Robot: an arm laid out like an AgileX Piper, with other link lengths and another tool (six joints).
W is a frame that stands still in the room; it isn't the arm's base.
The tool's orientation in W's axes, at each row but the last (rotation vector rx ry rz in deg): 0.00 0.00 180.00; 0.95 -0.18 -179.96; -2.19 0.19 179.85; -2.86 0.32 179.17; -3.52 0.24 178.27; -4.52 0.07 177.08; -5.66 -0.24 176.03; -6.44 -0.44 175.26; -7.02 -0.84 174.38; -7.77 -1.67 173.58
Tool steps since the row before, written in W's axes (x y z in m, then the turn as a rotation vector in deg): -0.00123 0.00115 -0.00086 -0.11 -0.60 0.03; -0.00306 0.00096 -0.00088 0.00 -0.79 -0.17; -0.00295 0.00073 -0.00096 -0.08 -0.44 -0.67; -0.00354 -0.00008 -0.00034 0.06 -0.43 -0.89; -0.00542 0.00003 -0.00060 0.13 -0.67 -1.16; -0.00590 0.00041 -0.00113 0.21 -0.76 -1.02; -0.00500 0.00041 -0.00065 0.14 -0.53 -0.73; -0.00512 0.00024 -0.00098 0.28 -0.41 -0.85; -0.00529 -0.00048 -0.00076 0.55 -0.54 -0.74; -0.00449 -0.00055 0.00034 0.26 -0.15 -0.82
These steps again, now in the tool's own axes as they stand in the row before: 0.00123 -0.00115 -0.00086 0.11 0.60 0.03; 0.00307 -0.00096 -0.00085 0.00 0.79 -0.17; 0.00297 -0.00072 -0.00089 0.10 0.44 -0.67; 0.00355 0.00013 -0.00023 -0.04 0.43 -0.89; 0.00544 0.00013 -0.00039 -0.10 0.66 -1.17; 0.00596 -0.00011 -0.00083 -0.20 0.75 -1.03; 0.00505 -0.00007 -0.00033 -0.13 0.52 -0.74; 0.00518 0.00018 -0.00060 -0.25 0.39 -0.87; 0.00526 0.00099 -0.00033 -0.54 0.50 -0.78; 0.00436 0.00102 0.00075 -0.20 0.14 -0.84
